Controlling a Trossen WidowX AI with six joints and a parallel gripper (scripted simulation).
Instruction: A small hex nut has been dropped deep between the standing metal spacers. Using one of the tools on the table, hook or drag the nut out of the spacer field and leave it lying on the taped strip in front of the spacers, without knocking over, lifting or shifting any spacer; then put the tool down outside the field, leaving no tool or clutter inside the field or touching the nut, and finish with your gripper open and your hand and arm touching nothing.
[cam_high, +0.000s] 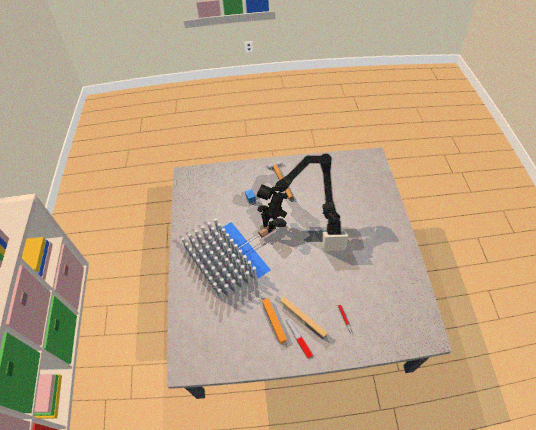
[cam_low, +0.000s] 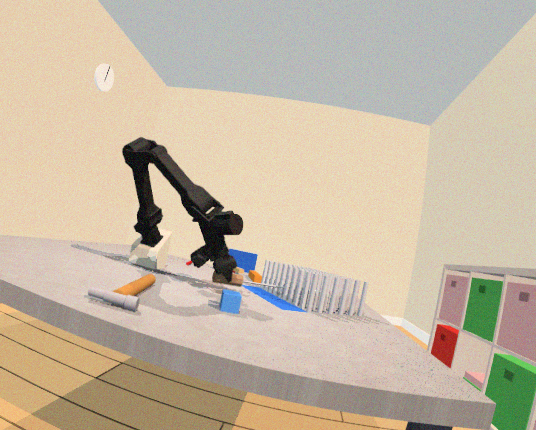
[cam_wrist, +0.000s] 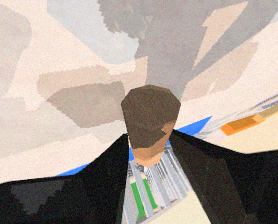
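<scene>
My gripper tip is 12 cm short of the blue taped strip, 9 cm to the right of it and 4 cm above it. Also, from my gripper tip: orange bar 48 cm to the left, 5 cm behind, 2 cm below; then blue cube 24 cm to the right, 10 cm ahead, 2 cm below; then hook tool 8 cm ahead, 6 cm to the left, 1 cm below.
</scene>
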